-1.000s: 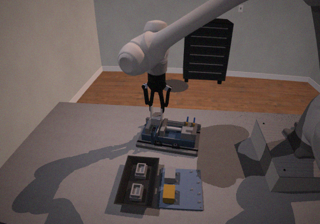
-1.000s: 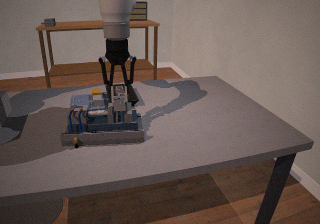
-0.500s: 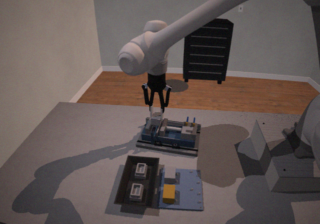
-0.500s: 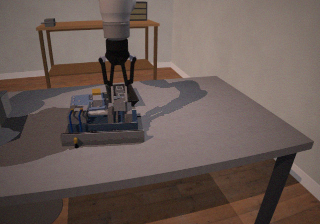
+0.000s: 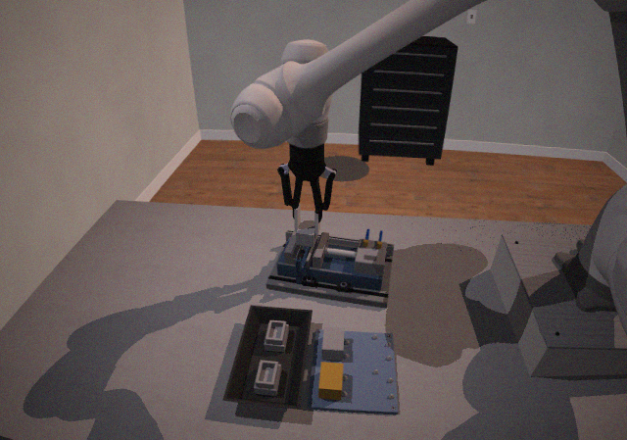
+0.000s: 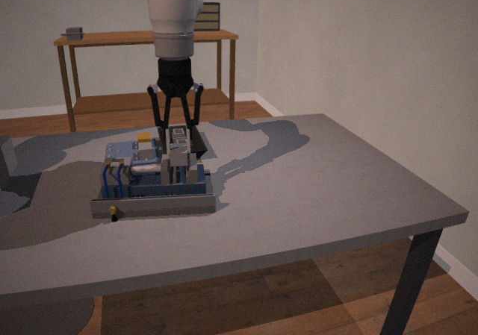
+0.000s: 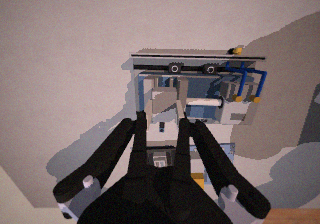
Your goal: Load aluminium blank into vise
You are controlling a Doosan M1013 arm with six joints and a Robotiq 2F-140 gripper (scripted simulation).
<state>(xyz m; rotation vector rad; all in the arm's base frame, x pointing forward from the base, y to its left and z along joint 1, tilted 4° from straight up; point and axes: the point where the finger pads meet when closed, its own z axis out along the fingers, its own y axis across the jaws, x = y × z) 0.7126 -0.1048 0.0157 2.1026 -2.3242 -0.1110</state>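
My hand is 120 mm above the blue vise, 60 mm past it and 10 mm to the right of it. From my hand the other things lie so: brass blank: 340 mm to the left, 130 mm below, 90 mm behind; aluminium blank: 250 mm to the left, 130 mm below, 90 mm behind; infeed plate: 300 mm to the left, 160 mm below, 130 mm behind.
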